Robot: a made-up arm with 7 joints.
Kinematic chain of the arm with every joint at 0, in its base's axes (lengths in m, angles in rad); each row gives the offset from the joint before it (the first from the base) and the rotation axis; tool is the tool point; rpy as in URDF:
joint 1: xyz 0 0 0.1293 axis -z
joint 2: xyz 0 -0.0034 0.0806 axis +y
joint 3: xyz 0 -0.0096 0.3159 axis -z
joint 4: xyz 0 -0.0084 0.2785 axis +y
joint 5: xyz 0 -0.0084 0.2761 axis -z
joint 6: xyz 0 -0.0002 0.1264 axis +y
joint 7: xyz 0 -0.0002 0.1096 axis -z
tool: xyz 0 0 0 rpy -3.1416 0 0
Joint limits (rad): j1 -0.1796..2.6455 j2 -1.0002..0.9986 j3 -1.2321..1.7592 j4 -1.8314..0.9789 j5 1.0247..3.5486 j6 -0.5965..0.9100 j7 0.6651..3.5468
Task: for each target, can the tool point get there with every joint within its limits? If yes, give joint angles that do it. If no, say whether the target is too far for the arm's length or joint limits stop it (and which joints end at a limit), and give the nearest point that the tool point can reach.
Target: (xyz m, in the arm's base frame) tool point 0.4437 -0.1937 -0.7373
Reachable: no: joint limits stop it (at a limit: joint 1, joint 2, joint 4) | nearest point 0.5814 0.1300 0.0715 | short by 0.882 m
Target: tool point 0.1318 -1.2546 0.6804
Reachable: no: too far | nearest point 0.1048 -0.9974 0.6299 | short by 0.264 m
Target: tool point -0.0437 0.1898 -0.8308
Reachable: no: joint limits stop it (at a limit: joint 2, joint 4) | nearest point -0.1300 0.5645 0.0470 | short by 0.958 m
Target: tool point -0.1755 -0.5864 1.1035
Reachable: yes | joints 1.9745 0.7689 0.4835 -0.4137 2.5629 -0.0564 3.2293
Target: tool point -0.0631 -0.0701 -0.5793
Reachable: no: joint limits stop it (at a limit: joint 1, joint 2, joint 4, joint 6) | nearest point -0.5447 -0.1399 0.0576 | short by 0.801 m
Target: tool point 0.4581 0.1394 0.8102
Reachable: yes | joints 1.4745 0.1284 1.2782 -1.5672 2.5860 0.1377 3.2878
